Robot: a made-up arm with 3 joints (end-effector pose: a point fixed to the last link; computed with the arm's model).
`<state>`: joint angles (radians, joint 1 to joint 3).
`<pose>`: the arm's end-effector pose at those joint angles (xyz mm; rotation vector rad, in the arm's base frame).
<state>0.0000 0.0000 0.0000</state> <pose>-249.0 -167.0 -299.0 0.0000 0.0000 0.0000</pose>
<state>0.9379 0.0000 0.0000</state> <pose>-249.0 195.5 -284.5 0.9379 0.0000 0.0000</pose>
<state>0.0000 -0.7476 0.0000</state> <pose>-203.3 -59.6 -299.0 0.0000 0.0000 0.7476</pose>
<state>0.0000 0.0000 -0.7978</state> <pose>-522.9 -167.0 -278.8 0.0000 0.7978 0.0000</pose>
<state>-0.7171 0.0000 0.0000</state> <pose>-249.0 -365.8 -99.4 -0.7171 0.0000 0.0000</pose>
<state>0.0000 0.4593 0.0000</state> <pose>-310.5 -205.9 -299.0 0.0000 0.0000 -0.4593</pose>
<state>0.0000 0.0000 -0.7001</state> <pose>-491.4 -167.0 -293.0 0.0000 0.7001 0.0000</pose>
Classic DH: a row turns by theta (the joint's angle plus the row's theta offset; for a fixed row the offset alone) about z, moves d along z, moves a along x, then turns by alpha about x. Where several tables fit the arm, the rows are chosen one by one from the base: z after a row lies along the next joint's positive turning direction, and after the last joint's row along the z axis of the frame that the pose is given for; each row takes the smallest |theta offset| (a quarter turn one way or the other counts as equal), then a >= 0, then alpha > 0; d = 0 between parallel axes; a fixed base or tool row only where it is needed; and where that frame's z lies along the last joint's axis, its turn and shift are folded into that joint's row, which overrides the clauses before.
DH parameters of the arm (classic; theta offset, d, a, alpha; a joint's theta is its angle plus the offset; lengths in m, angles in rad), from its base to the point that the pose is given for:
base (fixed): 1.5708 0.066 0 1.5708
joint 1: 0 -0.363 -0.055 1.5708
joint 2: 1.5708 0.03 0.001 -1.5708
joint 3: 0 0.112 0.113 -1.5708
tool (fixed): 0 -0.335 0 0

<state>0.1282 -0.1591 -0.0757</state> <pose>-258.0 -102.7 -322.9 0.1218 0.0652 0.1636</pose>
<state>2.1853 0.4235 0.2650</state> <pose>-228.7 401.9 57.9 2.0766 0.3076 -0.5158</pose>
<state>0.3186 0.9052 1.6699</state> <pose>-251.5 -395.5 57.3 -0.5101 -1.3909 -0.8995</pose>
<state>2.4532 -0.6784 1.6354</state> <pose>-37.3 -115.5 25.8 -2.1498 1.3927 1.7811</pose>
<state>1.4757 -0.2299 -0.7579</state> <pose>-480.8 330.6 -164.0 1.3072 0.4441 0.7231</pose>
